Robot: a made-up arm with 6 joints. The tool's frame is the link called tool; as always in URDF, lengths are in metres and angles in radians. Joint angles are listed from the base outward. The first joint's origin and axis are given. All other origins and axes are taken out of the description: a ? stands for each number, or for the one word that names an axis. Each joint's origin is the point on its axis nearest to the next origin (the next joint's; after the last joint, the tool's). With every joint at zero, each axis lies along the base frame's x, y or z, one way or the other. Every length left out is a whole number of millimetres.
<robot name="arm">
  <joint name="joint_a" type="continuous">
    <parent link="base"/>
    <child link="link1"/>
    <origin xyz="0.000 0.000 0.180" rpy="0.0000 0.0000 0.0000"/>
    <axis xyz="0 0 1"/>
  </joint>
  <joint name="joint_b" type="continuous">
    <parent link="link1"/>
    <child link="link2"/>
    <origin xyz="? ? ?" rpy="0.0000 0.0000 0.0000"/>
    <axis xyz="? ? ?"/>
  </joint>
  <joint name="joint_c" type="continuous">
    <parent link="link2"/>
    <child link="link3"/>
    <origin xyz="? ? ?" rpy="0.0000 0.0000 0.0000"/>
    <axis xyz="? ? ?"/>
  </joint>
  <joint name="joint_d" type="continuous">
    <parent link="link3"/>
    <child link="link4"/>
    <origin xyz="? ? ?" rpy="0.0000 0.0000 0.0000"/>
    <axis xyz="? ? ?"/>
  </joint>
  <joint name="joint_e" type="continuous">
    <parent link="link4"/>
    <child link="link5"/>
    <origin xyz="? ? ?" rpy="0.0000 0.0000 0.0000"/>
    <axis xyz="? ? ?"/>
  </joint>
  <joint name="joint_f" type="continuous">
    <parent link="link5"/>
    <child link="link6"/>
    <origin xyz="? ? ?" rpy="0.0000 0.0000 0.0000"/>
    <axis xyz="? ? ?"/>
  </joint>
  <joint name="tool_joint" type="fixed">
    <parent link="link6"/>
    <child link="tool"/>
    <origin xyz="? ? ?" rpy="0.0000 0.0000 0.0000"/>
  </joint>
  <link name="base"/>
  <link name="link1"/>
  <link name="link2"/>
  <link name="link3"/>
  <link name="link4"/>
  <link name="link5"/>
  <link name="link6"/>
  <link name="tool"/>
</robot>
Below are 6 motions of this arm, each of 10 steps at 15 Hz.
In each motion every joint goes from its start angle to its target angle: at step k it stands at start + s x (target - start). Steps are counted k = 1, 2, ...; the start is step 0. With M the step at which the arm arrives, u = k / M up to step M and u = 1 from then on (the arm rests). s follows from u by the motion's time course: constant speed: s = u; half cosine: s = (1 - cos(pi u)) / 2; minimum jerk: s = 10 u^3 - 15 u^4 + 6 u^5.
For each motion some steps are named. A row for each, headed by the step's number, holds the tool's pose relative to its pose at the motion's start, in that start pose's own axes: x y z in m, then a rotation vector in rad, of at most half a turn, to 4 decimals.
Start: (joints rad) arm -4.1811 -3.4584 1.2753 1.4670 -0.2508 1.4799
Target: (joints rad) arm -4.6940 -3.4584 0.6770 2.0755 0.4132 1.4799
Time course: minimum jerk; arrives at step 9
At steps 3, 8, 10:
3: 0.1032 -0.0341 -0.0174 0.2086 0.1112 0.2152
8: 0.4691 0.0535 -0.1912 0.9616 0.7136 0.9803
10: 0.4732 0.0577 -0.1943 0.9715 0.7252 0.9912

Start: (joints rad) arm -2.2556 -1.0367 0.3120 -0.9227 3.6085 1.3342
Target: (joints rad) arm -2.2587 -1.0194 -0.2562 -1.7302 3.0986 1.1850
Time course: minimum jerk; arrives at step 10
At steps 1, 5, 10:
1: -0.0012 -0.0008 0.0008 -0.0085 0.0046 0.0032
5: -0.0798 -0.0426 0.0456 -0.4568 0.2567 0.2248
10: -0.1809 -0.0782 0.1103 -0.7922 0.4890 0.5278

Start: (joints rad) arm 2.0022 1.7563 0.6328 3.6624 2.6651 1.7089
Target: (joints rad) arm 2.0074 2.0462 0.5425 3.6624 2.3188 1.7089
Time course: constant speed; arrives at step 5
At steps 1, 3, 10:
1: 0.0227 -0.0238 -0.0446 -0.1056 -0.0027 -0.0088
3: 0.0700 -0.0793 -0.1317 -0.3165 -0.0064 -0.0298
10: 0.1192 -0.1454 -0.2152 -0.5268 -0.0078 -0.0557

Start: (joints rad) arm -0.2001 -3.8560 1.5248 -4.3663 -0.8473 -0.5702
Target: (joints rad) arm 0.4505 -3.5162 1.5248 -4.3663 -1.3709 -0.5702
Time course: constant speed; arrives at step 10
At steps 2, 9, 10:
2: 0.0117 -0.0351 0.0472 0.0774 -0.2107 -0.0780
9: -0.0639 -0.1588 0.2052 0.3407 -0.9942 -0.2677
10: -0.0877 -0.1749 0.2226 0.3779 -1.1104 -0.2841

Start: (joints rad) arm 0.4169 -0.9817 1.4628 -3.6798 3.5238 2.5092
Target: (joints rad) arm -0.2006 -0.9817 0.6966 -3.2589 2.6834 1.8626
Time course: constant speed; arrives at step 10
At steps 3, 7, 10:
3: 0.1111 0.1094 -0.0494 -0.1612 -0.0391 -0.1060
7: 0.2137 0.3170 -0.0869 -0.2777 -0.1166 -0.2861
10: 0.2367 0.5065 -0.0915 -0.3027 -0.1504 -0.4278

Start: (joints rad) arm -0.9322 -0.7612 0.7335 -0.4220 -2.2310 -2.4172
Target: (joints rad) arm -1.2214 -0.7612 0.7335 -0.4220 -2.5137 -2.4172
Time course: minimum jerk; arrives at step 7
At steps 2, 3, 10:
2: -0.0149 -0.0196 0.0052 0.0513 0.0099 0.0271
3: -0.0367 -0.0505 0.0111 0.1287 0.0265 0.0716
10: -0.0910 -0.1407 0.0151 0.3354 0.0825 0.2135

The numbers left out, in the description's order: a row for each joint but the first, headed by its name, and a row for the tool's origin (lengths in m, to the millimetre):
joint_b: xyz 0.000 0.039 0.000, axis 0 1 0
joint_c: xyz 0.000 0.000 0.706, axis 0 1 0
joint_d: xyz 0.000 0.000 0.624, axis 0 0 1
joint_e: xyz 0.000 0.000 0.000, axis 0 1 0
joint_f: xyz 0.000 0.000 0.142, axis 0 0 1
tool: xyz 0.000 0.000 0.000

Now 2 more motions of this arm.
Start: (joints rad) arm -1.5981 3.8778 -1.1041 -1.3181 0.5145 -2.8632
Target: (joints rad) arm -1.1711 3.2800 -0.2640 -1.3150 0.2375 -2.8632
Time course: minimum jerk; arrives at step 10
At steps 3, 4, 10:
3: 0.0272 0.0019 0.0572 0.0240 0.0538 -0.0781
4: 0.0563 0.0068 0.1048 0.0481 0.1017 -0.1522
10: 0.2131 0.0448 0.2234 0.1708 0.2764 -0.4796

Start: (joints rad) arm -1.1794 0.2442 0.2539 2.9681 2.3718 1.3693
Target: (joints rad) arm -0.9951 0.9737 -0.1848 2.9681 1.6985 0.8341
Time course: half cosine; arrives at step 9
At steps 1, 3, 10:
1: -0.0037 -0.0084 -0.0163 -0.0292 0.0003 -0.0167
3: -0.0351 -0.0796 -0.1302 -0.2417 -0.0110 -0.1323
10: -0.1934 -0.4404 -0.4219 -0.9382 -0.2375 -0.4143

